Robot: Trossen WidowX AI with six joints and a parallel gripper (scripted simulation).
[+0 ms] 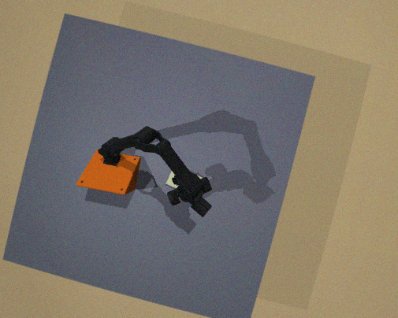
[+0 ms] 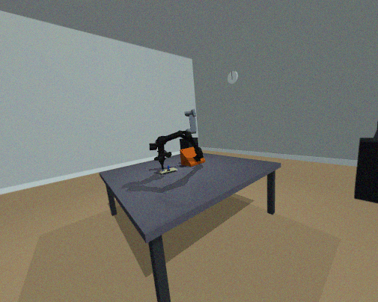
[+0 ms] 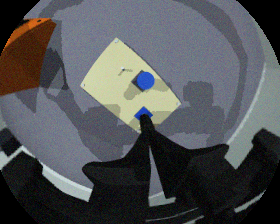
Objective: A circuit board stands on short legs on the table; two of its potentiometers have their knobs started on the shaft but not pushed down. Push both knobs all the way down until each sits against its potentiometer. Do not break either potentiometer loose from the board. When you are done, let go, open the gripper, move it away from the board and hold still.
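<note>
The black knob is 10 mm below my gripper tip. The rest, counted from my gripper tip: blue knob 30 mm behind, 50 mm to the left, 20 mm below.
</note>
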